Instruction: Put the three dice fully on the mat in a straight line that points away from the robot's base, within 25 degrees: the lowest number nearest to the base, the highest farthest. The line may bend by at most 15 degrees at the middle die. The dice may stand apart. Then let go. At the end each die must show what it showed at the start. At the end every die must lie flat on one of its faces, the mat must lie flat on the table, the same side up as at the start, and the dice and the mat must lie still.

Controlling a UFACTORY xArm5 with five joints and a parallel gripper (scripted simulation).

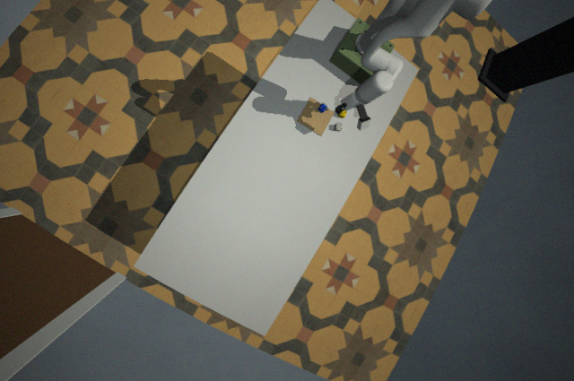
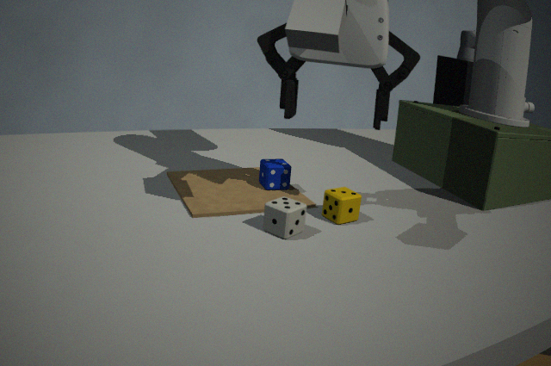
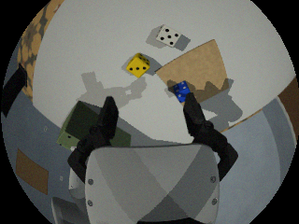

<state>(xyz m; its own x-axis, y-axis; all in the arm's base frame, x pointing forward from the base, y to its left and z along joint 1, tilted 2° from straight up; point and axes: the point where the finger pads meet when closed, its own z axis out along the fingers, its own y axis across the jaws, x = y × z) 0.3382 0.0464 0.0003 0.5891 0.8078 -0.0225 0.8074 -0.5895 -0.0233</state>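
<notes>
Right now the yellow die is 9 cm below my hand, 2 cm to the left of it and 1 cm behind it. The rest, counted from my hand: white die: 9 cm below, 6 cm ahead, 3 cm to the left; then blue die: 9 cm below, 8 cm to the right, 2 cm ahead; then tan mat: 11 cm below, 8 cm to the right, 7 cm ahead.
</notes>
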